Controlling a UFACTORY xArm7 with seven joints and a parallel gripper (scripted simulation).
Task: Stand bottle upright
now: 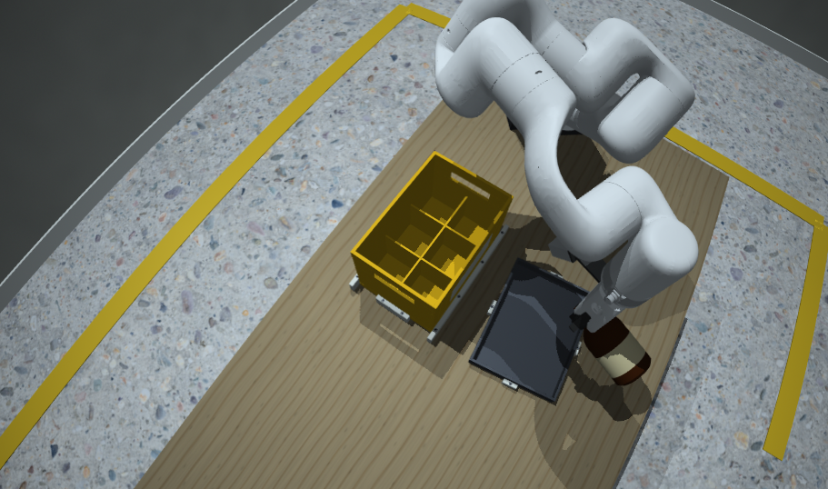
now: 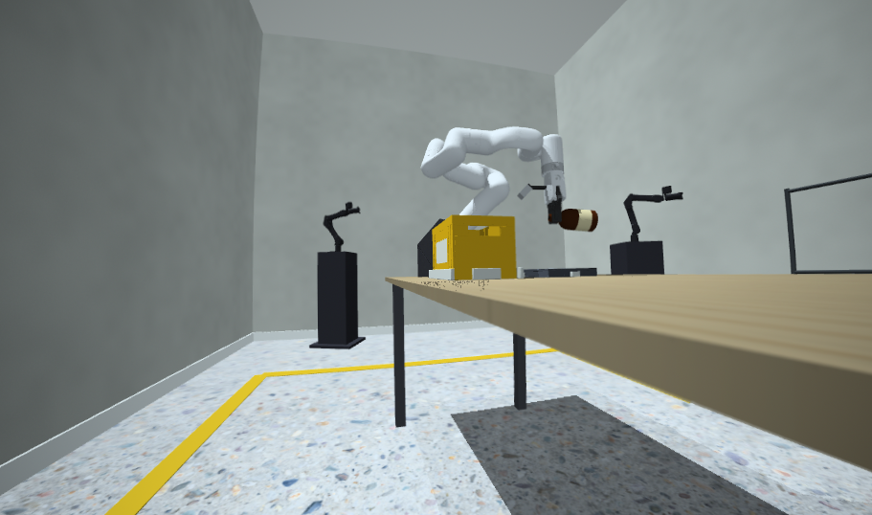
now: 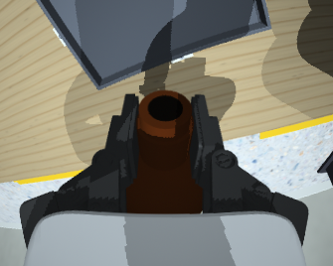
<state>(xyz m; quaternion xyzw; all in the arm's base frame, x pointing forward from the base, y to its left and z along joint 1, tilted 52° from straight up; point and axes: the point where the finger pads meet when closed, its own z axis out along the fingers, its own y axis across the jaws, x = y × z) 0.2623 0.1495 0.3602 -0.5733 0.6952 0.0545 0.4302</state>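
My hand is 60 mm to the right of the brown bottle and 10 mm above it. The rest, counted from my hand: dark grey tray 20 mm ahead, 40 mm to the right, 190 mm below; yellow crate 100 mm ahead, 300 mm to the right, 120 mm below.
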